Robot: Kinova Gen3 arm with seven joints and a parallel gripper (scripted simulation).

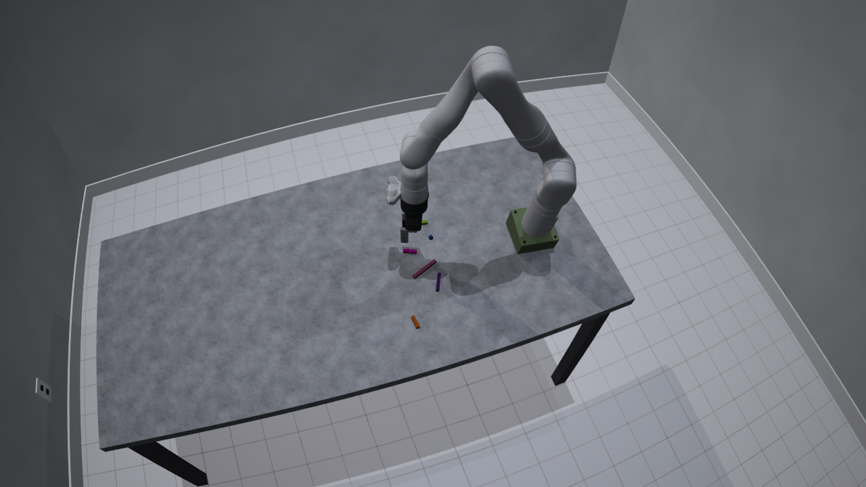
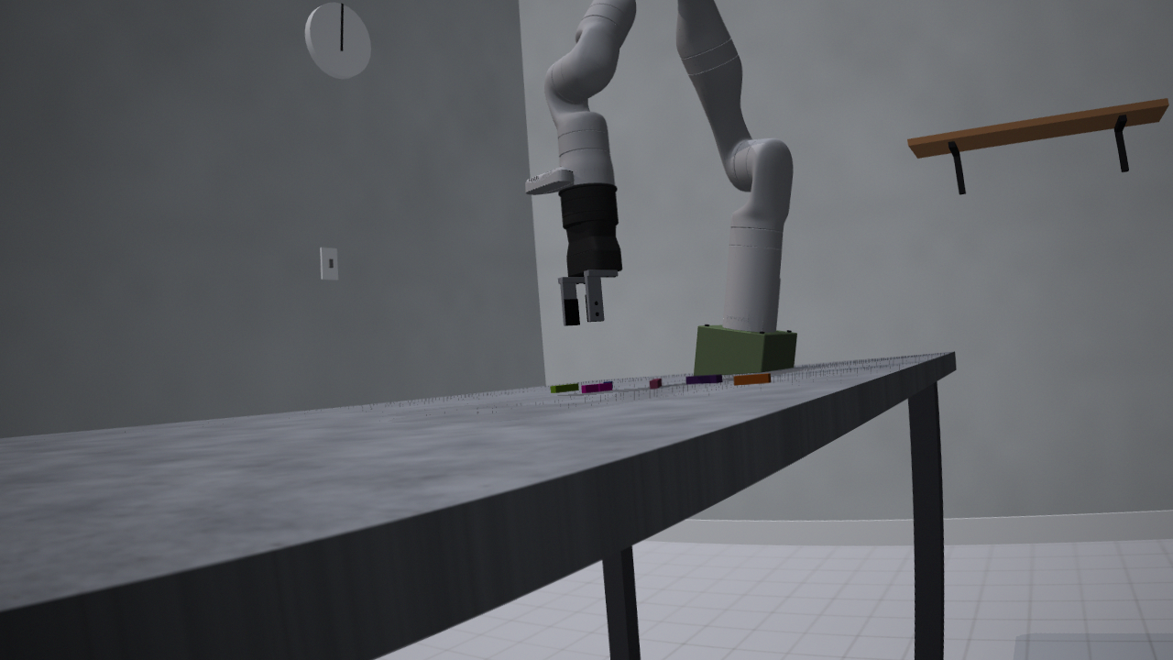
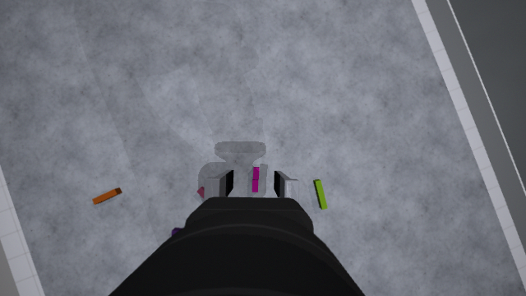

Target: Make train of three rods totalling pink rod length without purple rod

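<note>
Now: hand 6 cm past the lime rod, 10 cm to the left of it and 10 cm above it. The rest, counted from my hand: pink rod: 5 cm behind, 7 cm to the left, 10 cm below; purple rod: 8 cm behind, 13 cm to the left, 10 cm below; small blue rod: 9 cm behind, 4 cm to the right, 10 cm below.
</note>
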